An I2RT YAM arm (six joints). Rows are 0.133 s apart.
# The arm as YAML. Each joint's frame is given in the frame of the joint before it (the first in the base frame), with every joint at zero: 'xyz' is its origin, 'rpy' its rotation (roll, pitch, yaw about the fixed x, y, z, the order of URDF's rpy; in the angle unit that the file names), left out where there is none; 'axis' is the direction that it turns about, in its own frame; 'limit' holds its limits. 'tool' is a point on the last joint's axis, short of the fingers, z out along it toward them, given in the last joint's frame.
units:
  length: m
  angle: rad
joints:
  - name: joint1
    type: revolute
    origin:
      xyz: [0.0, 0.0, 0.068]
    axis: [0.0, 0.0, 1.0]
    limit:
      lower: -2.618
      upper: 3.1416
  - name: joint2
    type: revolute
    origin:
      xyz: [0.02, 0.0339, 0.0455]
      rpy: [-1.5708, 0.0, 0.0]
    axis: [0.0, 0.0, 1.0]
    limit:
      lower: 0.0
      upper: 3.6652
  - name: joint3
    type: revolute
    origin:
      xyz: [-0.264, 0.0, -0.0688]
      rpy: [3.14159, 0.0, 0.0]
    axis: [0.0, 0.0, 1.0]
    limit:
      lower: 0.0
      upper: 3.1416
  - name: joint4
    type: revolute
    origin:
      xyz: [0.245, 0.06, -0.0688]
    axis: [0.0, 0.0, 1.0]
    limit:
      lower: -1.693
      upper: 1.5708
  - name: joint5
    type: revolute
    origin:
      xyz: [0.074, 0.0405, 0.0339]
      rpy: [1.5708, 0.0, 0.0]
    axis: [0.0, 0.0, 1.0]
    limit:
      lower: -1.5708
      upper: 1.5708
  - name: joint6
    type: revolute
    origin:
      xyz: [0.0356, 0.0, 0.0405]
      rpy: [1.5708, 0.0, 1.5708]
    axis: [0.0, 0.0, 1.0]
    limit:
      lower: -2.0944
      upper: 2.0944
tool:
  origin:
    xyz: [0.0, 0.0, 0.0]
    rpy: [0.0, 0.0, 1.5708]
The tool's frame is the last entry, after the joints.
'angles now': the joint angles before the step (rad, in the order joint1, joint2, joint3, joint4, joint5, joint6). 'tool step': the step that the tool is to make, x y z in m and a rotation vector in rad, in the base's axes. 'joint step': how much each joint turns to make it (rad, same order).
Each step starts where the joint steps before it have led.
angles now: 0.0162 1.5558 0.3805 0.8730 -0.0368 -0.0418
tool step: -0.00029 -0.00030 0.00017 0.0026 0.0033 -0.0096
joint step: 0.0000 -0.0034 0.0000 -0.0065 0.0084 0.0054
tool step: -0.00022 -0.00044 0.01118 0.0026 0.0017 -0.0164
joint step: 0.0004 -0.0576 0.0187 -0.0778 0.0152 0.0076
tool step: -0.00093 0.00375 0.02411 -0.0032 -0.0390 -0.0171
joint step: 0.0187 -0.0973 0.0336 -0.0920 0.0355 0.0061
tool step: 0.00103 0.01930 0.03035 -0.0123 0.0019 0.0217
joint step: 0.0786 -0.0934 0.0843 -0.1807 0.0581 0.0035
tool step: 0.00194 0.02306 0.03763 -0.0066 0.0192 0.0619
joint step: 0.0851 -0.0614 0.1347 -0.2164 0.0232 0.0030
